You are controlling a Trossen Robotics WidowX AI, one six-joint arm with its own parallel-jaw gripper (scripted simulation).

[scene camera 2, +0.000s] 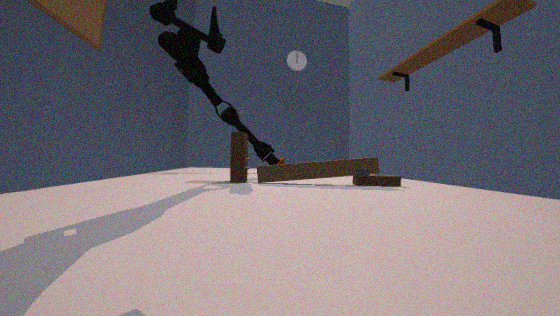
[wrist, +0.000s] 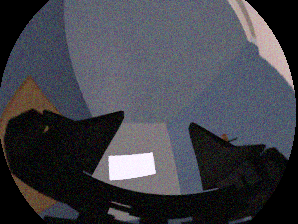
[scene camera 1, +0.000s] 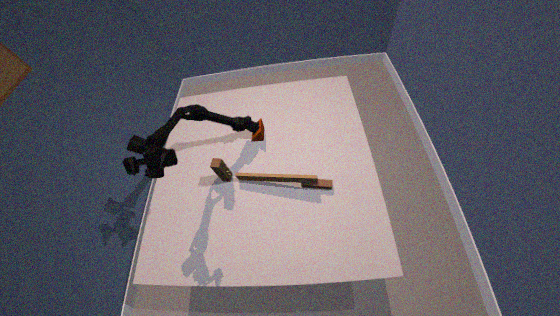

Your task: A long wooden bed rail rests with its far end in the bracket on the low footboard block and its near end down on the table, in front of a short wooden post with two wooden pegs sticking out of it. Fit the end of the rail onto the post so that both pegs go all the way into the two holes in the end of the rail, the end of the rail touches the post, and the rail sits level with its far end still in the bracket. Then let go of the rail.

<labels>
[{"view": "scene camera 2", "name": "wooden rail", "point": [348, 167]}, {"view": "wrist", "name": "my gripper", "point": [157, 120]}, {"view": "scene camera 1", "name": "my gripper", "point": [147, 171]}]
</labels>
